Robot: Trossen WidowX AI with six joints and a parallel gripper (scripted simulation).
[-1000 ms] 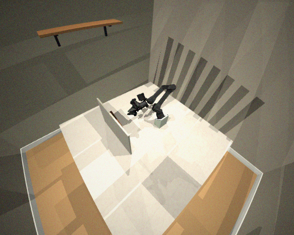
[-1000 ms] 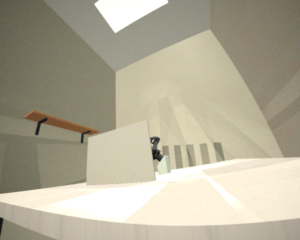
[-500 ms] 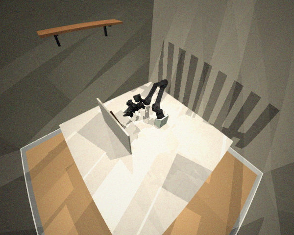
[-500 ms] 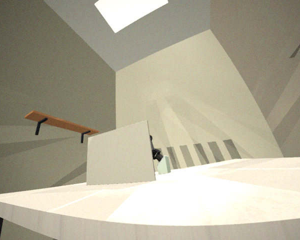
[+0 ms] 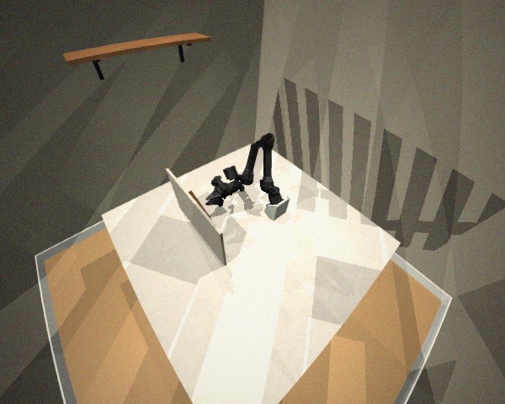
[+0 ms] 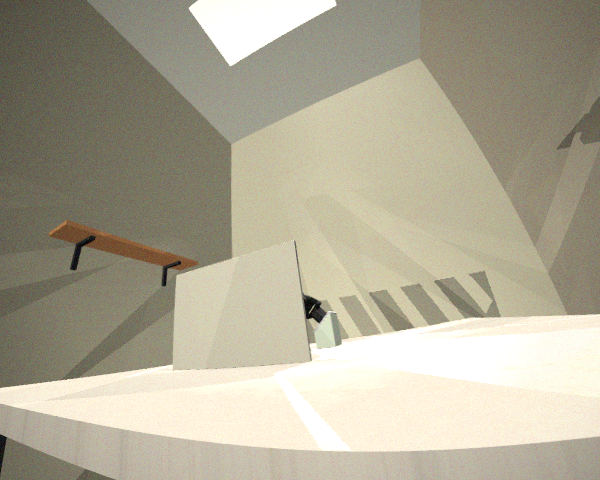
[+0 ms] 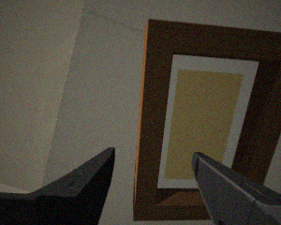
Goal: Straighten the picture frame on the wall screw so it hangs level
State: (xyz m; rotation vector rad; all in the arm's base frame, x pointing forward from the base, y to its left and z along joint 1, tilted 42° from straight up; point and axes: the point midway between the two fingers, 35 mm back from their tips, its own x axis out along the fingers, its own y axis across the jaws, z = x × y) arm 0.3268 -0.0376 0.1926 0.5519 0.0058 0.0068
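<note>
Now: the wooden picture frame 5 cm below my gripper tip, 5 cm ahead of it and 1 cm to the right of it. From my gripper tip the other things lie so: upright wall panel (7 cm below, 6 cm ahead).
</note>
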